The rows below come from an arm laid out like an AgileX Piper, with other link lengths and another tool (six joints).
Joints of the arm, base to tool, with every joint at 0 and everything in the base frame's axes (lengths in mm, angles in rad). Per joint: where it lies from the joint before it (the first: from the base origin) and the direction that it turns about. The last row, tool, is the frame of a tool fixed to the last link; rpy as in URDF.
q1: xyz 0 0 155 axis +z
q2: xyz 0 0 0 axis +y
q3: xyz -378.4 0 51.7 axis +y
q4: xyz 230.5 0 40.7 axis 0.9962 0 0.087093
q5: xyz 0 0 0 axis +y
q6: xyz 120.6 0 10.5 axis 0.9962 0 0.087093
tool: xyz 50.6 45 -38.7 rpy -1.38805 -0.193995 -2.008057
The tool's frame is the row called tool.
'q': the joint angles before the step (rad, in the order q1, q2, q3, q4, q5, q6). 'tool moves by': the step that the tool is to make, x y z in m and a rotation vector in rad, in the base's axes. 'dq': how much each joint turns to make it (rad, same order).
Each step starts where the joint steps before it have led.
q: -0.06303 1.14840 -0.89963 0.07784 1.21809 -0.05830
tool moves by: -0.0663 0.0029 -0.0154 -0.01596 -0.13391 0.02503
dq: 0.00078 -0.25363 0.15097 -0.00027 -0.03009 -0.02751
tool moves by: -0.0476 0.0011 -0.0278 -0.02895 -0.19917 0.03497
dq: -0.00072 -0.25766 0.13390 0.00227 -0.07381 -0.04557
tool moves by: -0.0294 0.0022 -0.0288 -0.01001 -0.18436 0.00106
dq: -0.00025 -0.22652 0.10000 0.00488 -0.05782 -0.00662
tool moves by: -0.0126 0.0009 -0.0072 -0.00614 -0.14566 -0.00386
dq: 0.00030 -0.14054 0.01205 -0.00001 -0.01761 0.00383
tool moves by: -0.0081 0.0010 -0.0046 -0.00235 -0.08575 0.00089
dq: 0.00015 -0.08600 0.00334 0.00303 -0.00309 0.00014
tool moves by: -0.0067 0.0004 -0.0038 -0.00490 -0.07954 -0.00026
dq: 0.00003 -0.07649 0.00004 -0.00005 -0.00326 0.00002
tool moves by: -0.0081 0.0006 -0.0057 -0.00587 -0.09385 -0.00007
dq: -0.00050 -0.09318 0.00029 0.00053 -0.00112 -0.00052
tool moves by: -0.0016 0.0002 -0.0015 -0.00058 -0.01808 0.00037
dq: 0.00007 -0.01896 0.00085 0.00060 0.00002 0.00007
